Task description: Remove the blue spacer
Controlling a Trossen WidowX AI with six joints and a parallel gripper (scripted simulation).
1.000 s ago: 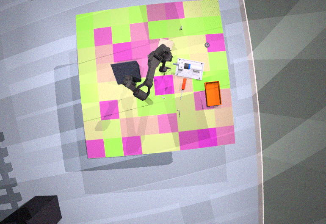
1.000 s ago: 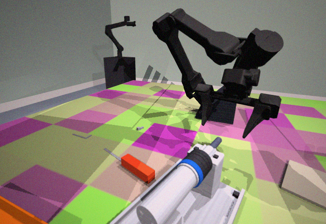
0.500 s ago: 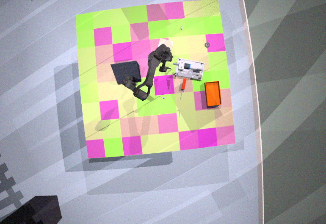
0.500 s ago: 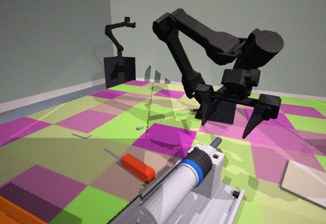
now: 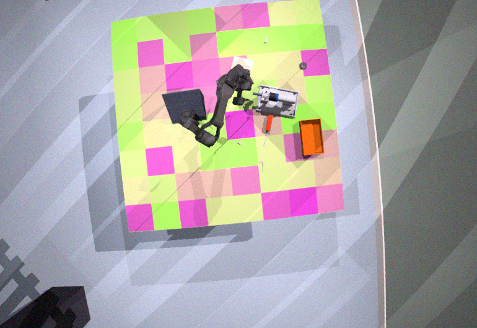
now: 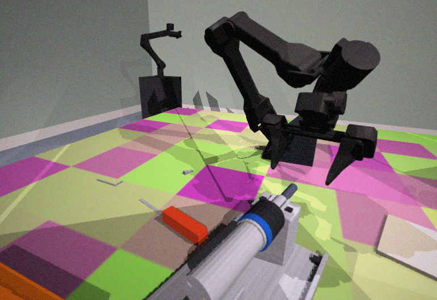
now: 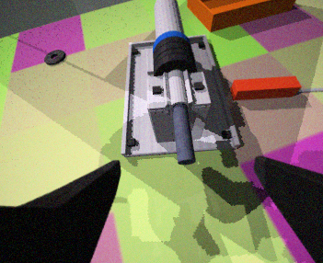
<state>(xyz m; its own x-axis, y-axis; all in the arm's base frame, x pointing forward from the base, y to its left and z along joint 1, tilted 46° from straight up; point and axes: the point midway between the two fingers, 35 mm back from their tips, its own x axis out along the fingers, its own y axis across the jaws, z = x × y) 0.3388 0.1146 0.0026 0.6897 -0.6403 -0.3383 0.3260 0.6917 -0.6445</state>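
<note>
Right now the grey-blue shaft is 10 cm ahead of my gripper tip, 3 cm to the right of it and 2 cm below it. From my gripper tip the other things lie so: small bolt: 10 cm behind, 26 cm to the right, 9 cm below; then beige card: 3 cm behind, 19 cm to the left, 10 cm below; then blue spacer: 13 cm ahead, 4 cm to the right, 2 cm below.
</note>
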